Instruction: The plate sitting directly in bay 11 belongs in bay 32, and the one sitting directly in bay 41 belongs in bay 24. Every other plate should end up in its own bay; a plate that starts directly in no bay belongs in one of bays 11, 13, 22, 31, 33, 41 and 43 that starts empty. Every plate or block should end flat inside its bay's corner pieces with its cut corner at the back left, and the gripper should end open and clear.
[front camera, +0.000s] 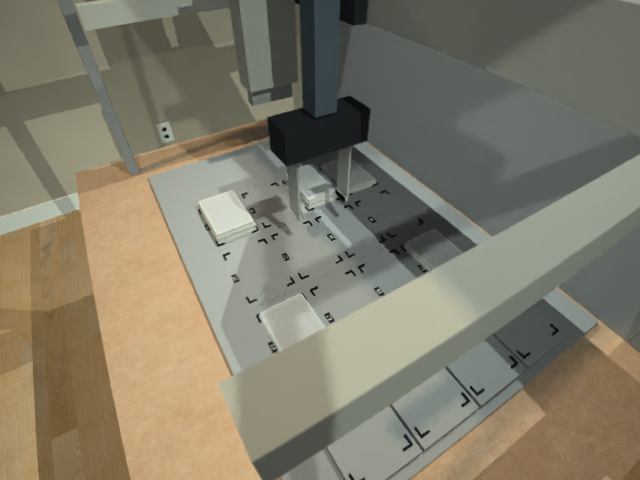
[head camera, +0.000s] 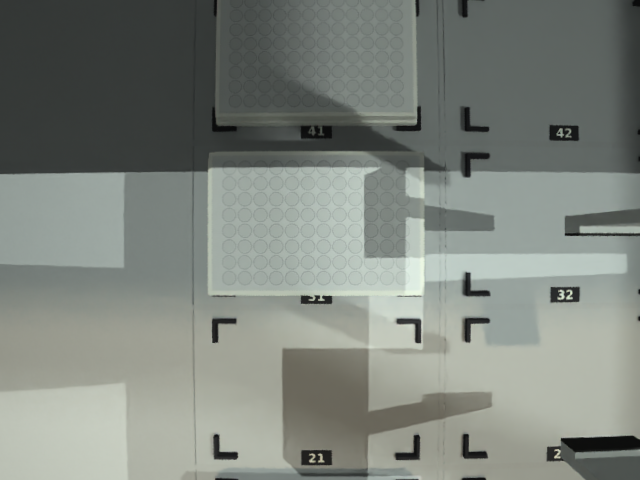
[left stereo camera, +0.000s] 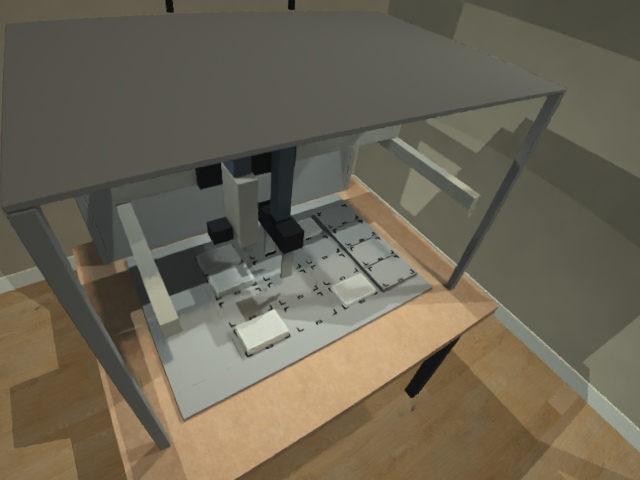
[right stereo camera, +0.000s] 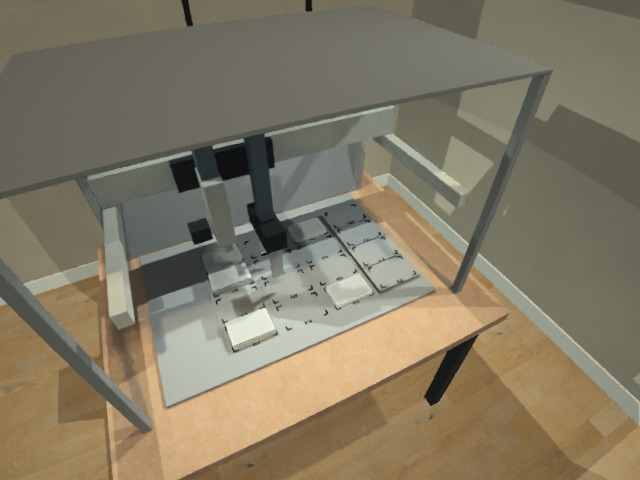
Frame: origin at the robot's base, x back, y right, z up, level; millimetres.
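Where they show: gripper, fingertip midpoint: (front camera: 319, 205) (head camera: 600, 337) (left stereo camera: 277, 264) (right stereo camera: 272, 264); robot's base, origin of the base link: (front camera: 200, 210) (left stereo camera: 248, 355) (right stereo camera: 234, 351).
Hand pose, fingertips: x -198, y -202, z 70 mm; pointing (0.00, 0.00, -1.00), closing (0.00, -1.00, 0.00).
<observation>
Each offset is from my fingertips to the top centre of the thing. "spot": to the spot under its first point.
My gripper (front camera: 320, 207) (head camera: 602, 338) (left stereo camera: 278, 265) is open and empty, its jaws above the deck around bays 32 {spot: dz -70, dx -30, dy -10 mm} (head camera: 564, 294) and 22. A layered block of plates {dz -43, dx +134, dy +159 mm} (front camera: 225, 214) (left stereo camera: 262, 330) (right stereo camera: 251, 327) sits in bay 11. Another, with layered edges in the front view (front camera: 313, 187), sits in bay 31; its top {spot: dz -43, dx +137, dy -56 mm} (head camera: 310, 222) hides the corner pieces. A plate or stack {dz -56, dx +134, dy -162 mm} (head camera: 316, 67) (left stereo camera: 218, 258) is in bay 41. Single-looking plates sit in bay 13 {spot: dz -56, dx -173, dy +157 mm} (front camera: 292, 319) (left stereo camera: 353, 289) and bay 43 {spot: dz -56, dx -176, dy -158 mm} (front camera: 433, 249) (right stereo camera: 307, 228). Bay 32 holds no plate. Cut corners are too small to tell.
The parked pipetting stage (left stereo camera: 241, 211) (right stereo camera: 217, 211) hangs left of the gripper. Four unlabelled panels {spot: dz -56, dx -348, dy +50 mm} (left stereo camera: 369, 251) line the deck's right side behind a raised strip. A side beam (front camera: 413, 330) crosses the front view, hiding part of the deck. Posts stand at the table's corners.
</observation>
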